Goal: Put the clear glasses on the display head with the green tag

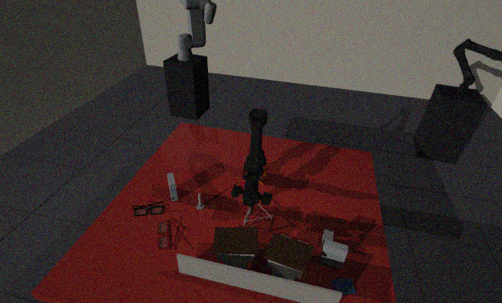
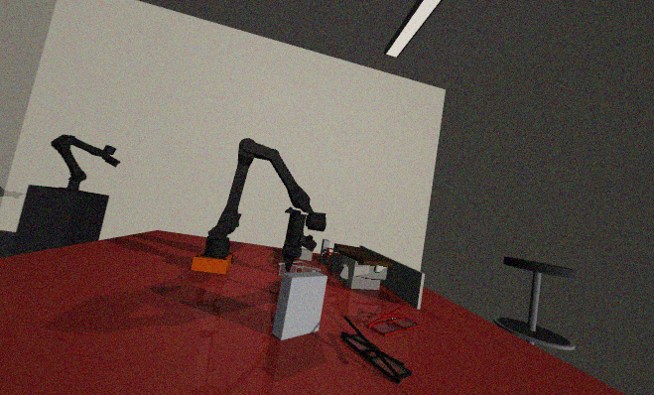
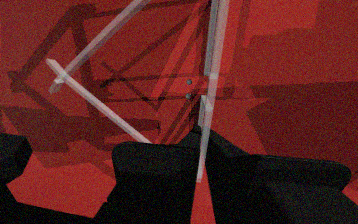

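Right now my gripper tip is 70 mm short of the small stand, 240 mm to the left of it and 10 mm below it. From my gripper tip the other things lie so: blue card 250 mm ahead, 460 mm to the left, 10 mm below; then white board 380 mm ahead, 140 mm to the left, 40 mm above.
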